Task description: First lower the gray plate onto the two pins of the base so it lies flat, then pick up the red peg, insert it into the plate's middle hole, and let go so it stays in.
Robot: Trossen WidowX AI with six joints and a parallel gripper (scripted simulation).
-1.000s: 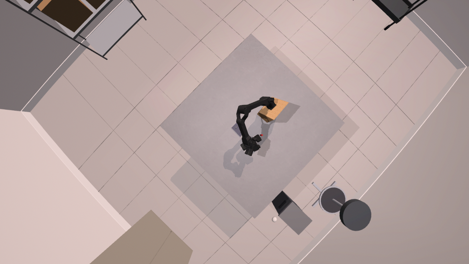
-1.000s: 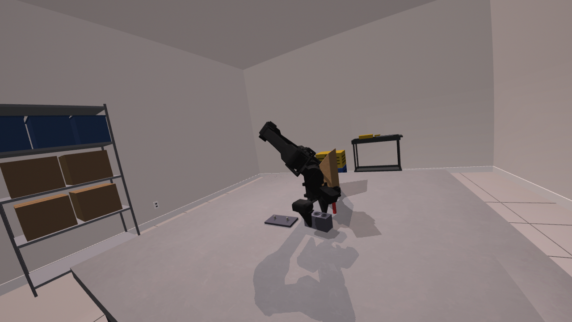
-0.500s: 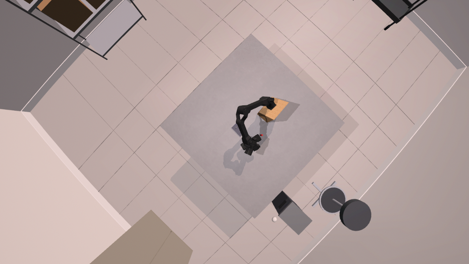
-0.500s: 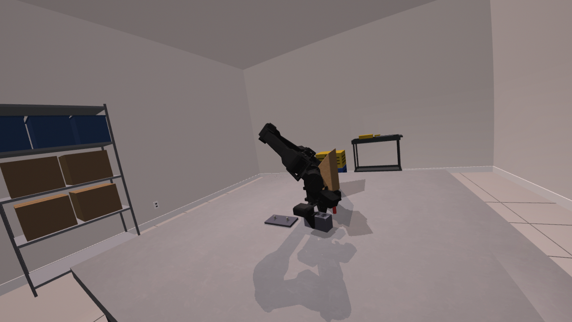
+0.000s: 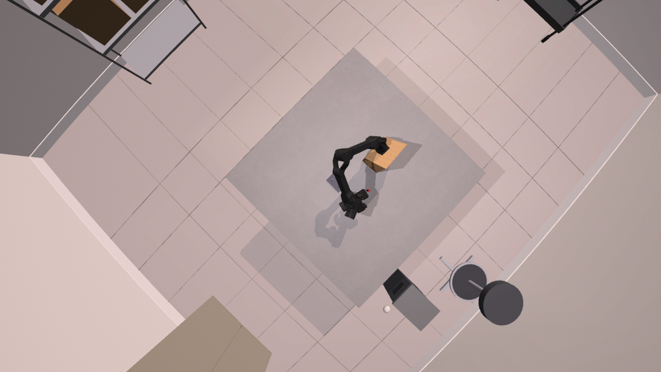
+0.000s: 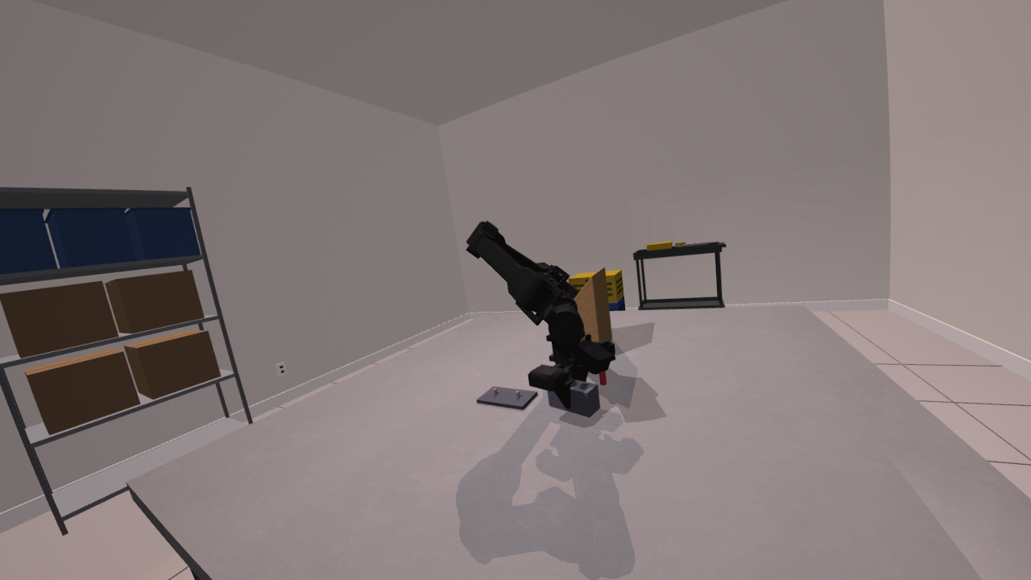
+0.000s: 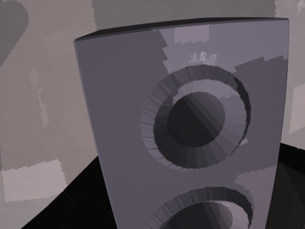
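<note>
My gripper tip is now 16 cm to the left of the base. Also, from my gripper tip: red peg 12 cm behind, 3 cm above, 2 cm to the left; gray plate 3 cm above.
</note>
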